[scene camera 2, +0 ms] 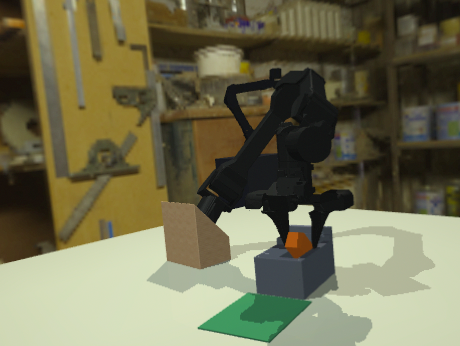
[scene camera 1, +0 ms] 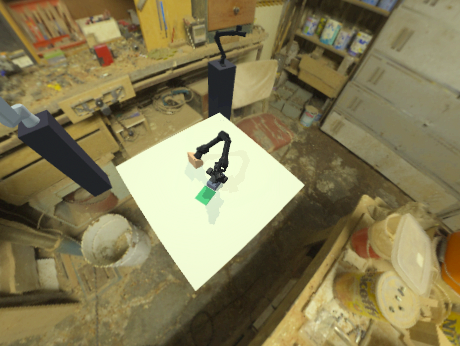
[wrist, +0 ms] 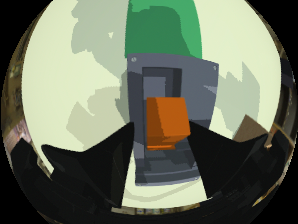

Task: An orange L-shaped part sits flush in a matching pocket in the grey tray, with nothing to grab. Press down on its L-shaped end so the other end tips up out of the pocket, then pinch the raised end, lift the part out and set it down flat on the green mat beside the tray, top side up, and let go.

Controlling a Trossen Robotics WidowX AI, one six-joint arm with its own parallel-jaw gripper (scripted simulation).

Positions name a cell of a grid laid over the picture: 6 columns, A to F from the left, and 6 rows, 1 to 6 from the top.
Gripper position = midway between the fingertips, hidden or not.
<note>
In view: the gripper (scene camera 2: D5) and an orange L-shaped part (wrist: D4).
The gripper is seen too in the wrist view (wrist: D4).
</note>
